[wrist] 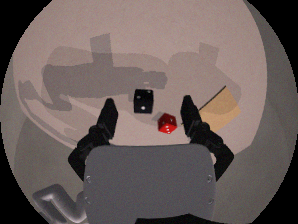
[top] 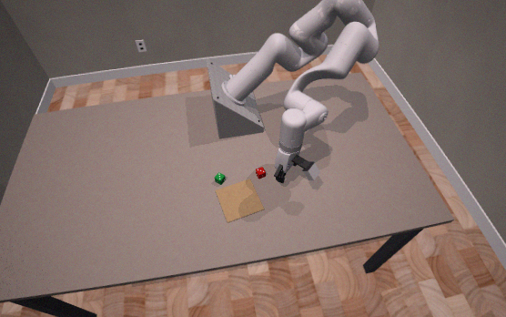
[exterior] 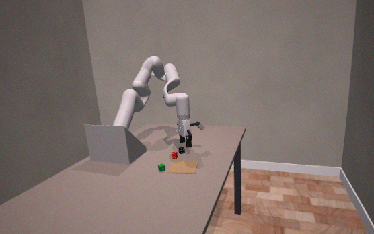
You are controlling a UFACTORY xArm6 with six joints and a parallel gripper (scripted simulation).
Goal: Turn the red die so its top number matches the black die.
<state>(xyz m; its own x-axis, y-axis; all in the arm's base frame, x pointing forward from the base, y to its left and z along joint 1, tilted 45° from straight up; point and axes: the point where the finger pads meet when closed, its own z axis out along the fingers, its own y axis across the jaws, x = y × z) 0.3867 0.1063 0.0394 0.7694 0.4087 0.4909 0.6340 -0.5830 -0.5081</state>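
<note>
Right now my hand is 3 cm past the black die, 1 cm to the left of it and 4 cm above it. From my hand the other things lie so: green die: 7 cm behind, 24 cm to the right, 4 cm below; tan mat: 4 cm ahead, 19 cm to the right, 6 cm below; red die: 5 cm behind, 8 cm to the right, 4 cm below.
</note>
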